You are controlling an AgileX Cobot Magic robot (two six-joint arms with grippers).
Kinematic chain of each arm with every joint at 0, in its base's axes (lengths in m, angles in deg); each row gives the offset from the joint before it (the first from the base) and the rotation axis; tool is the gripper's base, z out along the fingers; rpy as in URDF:
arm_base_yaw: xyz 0 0 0.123 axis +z
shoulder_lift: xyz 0 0 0 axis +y
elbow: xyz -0.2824 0 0.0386 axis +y
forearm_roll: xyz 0.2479 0 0.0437 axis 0.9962 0 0.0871
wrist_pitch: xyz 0 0 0 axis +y
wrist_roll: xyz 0.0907 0 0.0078 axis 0.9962 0 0.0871
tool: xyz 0 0 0 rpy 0 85 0
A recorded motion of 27 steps. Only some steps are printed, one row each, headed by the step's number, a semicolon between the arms.
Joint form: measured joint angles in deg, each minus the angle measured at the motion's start. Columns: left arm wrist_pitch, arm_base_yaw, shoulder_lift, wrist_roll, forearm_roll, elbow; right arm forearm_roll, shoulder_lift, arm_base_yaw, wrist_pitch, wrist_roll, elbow.
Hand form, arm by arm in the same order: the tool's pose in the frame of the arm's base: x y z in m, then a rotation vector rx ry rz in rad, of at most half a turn. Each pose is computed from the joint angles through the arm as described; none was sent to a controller.
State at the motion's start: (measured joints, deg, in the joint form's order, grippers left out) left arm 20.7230 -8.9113 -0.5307 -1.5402 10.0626 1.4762; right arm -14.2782 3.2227 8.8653 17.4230 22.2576 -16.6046
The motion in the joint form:
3: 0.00 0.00 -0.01 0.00 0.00 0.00; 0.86 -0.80 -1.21 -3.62 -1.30 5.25
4: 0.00 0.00 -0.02 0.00 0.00 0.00; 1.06 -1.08 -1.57 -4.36 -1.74 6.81
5: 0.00 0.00 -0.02 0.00 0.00 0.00; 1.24 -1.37 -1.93 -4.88 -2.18 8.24
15: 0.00 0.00 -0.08 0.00 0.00 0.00; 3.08 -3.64 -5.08 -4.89 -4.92 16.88
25: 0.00 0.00 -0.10 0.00 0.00 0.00; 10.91 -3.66 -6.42 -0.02 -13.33 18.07
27: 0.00 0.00 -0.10 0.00 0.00 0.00; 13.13 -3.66 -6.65 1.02 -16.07 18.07
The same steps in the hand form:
3: 0.0532 -0.0026 0.1729 0.2285 1.8420 0.0450; 0.0487 0.0014 0.2558 0.0472 1.5640 0.1707
4: 0.0532 -0.0026 0.1729 0.2285 1.8418 0.0449; 0.0502 0.0017 0.2482 0.0452 1.5738 0.1638
5: 0.0532 -0.0026 0.1729 0.2285 1.8418 0.0449; 0.0514 0.0017 0.2410 0.0440 1.5848 0.1559
15: 0.0531 -0.0026 0.1729 0.2283 1.8408 0.0449; 0.0555 -0.0002 0.1924 0.0702 1.6951 0.0972
25: 0.0531 -0.0026 0.1729 0.2282 1.8405 0.0449; 0.0545 0.0007 0.1775 0.0640 1.8044 0.0856
27: 0.0531 -0.0026 0.1729 0.2282 1.8405 0.0449; 0.0541 0.0015 0.1758 0.0504 1.8234 0.0844

